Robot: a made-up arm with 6 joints.
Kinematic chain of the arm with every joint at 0, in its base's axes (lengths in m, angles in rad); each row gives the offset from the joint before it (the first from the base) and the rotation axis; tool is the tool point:
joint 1: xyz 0 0 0.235 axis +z
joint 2: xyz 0 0 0 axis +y
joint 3: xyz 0 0 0.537 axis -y
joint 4: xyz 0 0 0 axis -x
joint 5: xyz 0.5 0 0 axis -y
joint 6: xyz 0 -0.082 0 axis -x
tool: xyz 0 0 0
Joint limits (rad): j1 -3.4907..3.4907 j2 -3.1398..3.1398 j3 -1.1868..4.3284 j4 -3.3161..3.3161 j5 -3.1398..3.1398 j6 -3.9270..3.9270
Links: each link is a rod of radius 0.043 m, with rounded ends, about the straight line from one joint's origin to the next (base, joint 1, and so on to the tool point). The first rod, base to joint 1, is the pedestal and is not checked.
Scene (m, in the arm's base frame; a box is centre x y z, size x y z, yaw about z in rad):
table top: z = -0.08
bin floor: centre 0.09 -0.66 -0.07 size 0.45 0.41 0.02 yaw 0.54
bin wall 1: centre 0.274 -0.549 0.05 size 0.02 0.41 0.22 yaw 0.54
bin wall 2: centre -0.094 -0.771 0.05 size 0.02 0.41 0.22 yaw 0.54
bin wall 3: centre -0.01 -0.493 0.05 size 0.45 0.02 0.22 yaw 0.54
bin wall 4: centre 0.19 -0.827 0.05 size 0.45 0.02 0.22 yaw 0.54
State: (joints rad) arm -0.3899 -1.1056 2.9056 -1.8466 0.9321 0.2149
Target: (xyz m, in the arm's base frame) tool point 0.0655 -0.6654 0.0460
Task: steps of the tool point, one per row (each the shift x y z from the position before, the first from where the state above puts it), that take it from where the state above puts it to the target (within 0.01 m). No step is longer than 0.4 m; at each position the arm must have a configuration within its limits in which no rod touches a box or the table.
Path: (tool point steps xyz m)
1: -0.0017 0.1067 0.3210
2: 0.1281 0.0307 0.3317
3: 0.2257 -0.0799 0.2773
4: 0.2650 -0.1941 0.1672
5: 0.2389 -0.2770 0.0240
6: 0.1605 -0.3003 -0.1219
7: 0.0589 -0.2537 -0.2394
8: -0.0329 -0.1479 -0.3047
9: -0.0888 -0.0125 -0.3063
10: -0.0987 0.1140 -0.2477

